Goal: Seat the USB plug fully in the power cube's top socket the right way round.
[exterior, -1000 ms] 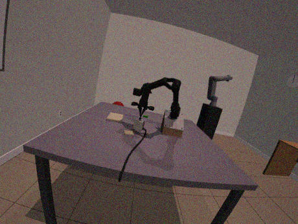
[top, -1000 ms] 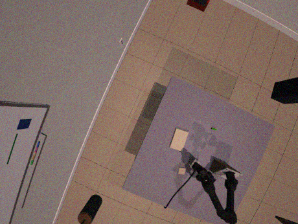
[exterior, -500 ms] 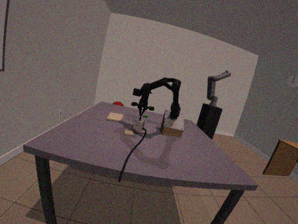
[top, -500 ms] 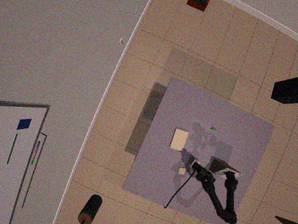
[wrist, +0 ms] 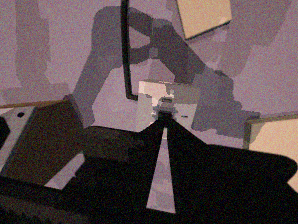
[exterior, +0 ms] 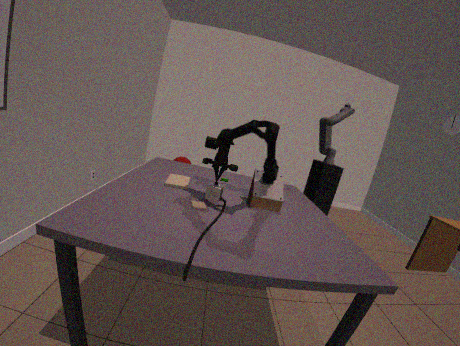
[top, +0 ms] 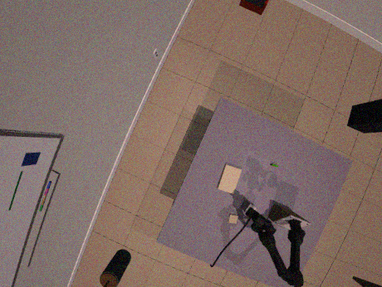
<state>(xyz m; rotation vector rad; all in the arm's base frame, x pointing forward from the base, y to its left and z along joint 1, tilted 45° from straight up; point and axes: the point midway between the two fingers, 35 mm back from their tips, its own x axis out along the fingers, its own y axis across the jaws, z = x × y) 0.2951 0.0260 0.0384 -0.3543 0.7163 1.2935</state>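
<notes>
The USB plug lies 2 cm below my gripper tip. From my gripper tip the other things lie so: tan slab: 22 cm ahead, 17 cm to the right, 10 cm below; USB socket: 4 cm below; tan tile: 13 cm to the left, 11 cm below, 8 cm ahead.
</notes>
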